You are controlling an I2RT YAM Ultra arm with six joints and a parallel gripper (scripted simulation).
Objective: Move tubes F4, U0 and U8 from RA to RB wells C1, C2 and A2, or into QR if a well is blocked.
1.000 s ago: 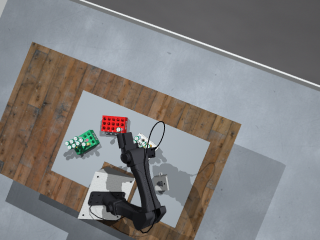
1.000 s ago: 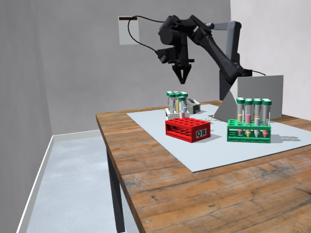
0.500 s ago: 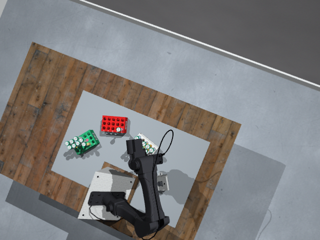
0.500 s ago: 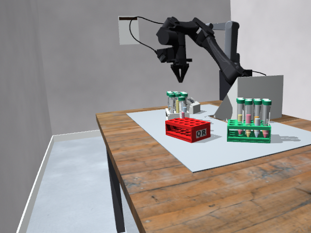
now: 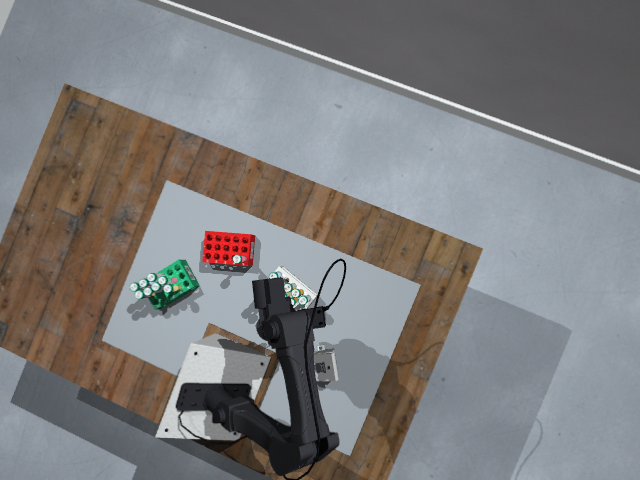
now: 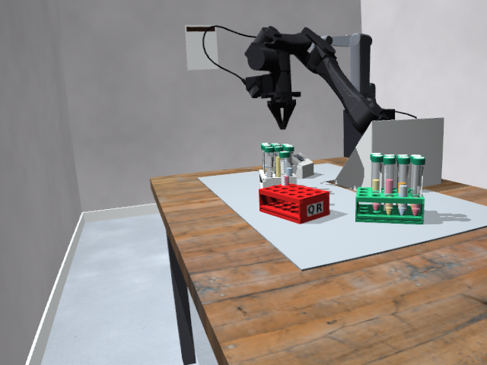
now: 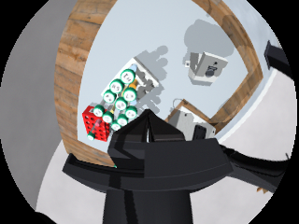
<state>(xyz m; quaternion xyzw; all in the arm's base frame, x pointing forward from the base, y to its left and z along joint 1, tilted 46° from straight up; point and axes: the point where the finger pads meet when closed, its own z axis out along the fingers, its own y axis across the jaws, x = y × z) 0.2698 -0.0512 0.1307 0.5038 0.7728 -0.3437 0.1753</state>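
The DONE button lies 12 cm behind my hand, 11 cm to the right of it and 11 cm below it. From my hand the other things lie so: tube (3 cm ahead, 9 cm to the left, 10 cm below); tube with yellow filling (6 cm ahead, 8 cm to the left, 10 cm below); white rack RB (4 cm ahead, 3 cm to the left, 14 cm below).
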